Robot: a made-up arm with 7 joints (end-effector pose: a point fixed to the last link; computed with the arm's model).
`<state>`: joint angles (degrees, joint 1 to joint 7).
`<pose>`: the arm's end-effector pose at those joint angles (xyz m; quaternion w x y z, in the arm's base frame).
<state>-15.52 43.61 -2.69 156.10 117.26 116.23 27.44</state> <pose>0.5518 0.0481 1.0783 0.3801 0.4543 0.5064 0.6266</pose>
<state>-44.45 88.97 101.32 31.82 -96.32 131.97 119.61</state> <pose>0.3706 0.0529 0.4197 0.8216 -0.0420 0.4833 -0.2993</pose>
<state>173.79 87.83 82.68 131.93 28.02 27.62 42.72</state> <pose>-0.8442 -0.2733 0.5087 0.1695 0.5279 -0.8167 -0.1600</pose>
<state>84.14 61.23 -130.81 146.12 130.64 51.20 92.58</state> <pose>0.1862 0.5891 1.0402 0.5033 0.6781 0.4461 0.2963</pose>
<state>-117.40 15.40 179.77 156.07 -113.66 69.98 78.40</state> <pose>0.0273 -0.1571 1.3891 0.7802 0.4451 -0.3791 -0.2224</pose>
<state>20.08 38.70 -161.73 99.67 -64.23 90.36 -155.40</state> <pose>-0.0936 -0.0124 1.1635 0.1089 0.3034 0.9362 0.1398</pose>
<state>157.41 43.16 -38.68 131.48 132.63 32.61 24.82</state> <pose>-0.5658 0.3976 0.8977 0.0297 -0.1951 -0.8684 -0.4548</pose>
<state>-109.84 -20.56 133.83 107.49 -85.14 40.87 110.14</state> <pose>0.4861 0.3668 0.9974 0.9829 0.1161 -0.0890 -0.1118</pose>
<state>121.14 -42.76 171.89 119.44 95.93 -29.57 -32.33</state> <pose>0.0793 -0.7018 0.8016 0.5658 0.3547 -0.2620 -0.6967</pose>
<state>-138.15 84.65 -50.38 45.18 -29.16 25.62 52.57</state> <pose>-0.3545 0.0287 0.2572 0.5109 -0.6562 -0.3726 0.4118</pose>
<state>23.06 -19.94 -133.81 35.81 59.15 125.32 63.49</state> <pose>-0.0234 -0.2342 0.6495 0.3168 -0.8861 -0.2635 -0.2122</pose>
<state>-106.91 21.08 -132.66 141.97 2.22 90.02 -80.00</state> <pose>-0.2434 0.0129 1.2259 0.2319 -0.5075 -0.5371 0.6326</pose>
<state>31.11 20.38 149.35 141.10 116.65 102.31 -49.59</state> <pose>0.0221 -0.0065 1.3452 0.8197 -0.2938 0.1022 -0.4810</pose>
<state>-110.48 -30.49 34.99 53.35 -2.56 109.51 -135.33</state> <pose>0.1281 -0.1338 0.7214 0.5512 -0.0809 0.6632 0.4997</pose>
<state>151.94 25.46 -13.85 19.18 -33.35 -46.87 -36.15</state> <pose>-0.3957 0.0511 0.6188 0.0716 0.4301 0.2665 -0.8596</pose>
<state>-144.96 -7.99 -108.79 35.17 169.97 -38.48 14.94</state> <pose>0.0493 0.0472 0.6376 0.5632 0.4301 0.5164 -0.4808</pose>
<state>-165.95 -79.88 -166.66 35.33 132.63 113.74 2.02</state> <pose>0.2481 0.2242 0.2044 0.3194 -0.8051 -0.4671 0.1777</pose>
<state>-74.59 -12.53 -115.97 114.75 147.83 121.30 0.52</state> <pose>-0.2758 0.1168 1.2637 0.9026 0.0964 -0.3519 -0.2284</pose>
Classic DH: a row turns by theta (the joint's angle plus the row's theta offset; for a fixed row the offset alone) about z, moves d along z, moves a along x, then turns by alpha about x. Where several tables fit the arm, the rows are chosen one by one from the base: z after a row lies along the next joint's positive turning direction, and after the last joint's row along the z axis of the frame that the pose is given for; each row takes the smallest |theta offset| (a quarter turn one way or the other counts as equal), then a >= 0, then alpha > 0; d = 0 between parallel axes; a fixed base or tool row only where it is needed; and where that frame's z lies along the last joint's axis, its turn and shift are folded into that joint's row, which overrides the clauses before.
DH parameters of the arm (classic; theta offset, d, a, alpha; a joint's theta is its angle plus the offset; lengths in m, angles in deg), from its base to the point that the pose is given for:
base (fixed): 45 0 -0.0424 0
joint 1: -45 0.52 -0.02 -90
joint 2: 0 0.05 -0.02 90
joint 3: 0 0.42 0.03 90
joint 4: 0 -0.01 0.06 90
joint 5: 0 0.26 -0.01 90
joint 6: 0 0 0.13 -90
joint 7: -90 0.13 0.01 -90
tool (fixed): -90 0.02 0 0

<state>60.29 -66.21 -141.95 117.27 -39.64 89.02 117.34</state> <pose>-0.2747 -0.6955 0.3954 0.2652 -0.6286 -0.0380 0.7301</pose>
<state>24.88 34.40 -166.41 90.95 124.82 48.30 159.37</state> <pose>-0.0962 -0.1727 1.1839 0.1541 -0.7488 0.3952 -0.5093</pose>
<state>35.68 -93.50 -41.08 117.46 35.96 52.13 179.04</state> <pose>-0.4618 -0.5765 0.7813 0.4708 -0.6551 -0.3284 -0.4913</pose>
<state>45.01 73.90 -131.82 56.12 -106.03 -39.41 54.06</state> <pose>0.3344 -0.0519 0.6467 0.5382 -0.5575 0.5512 -0.3094</pose>
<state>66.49 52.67 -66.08 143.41 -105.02 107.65 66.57</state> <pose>0.3222 0.4032 1.0771 0.5843 -0.1877 -0.4105 -0.6744</pose>
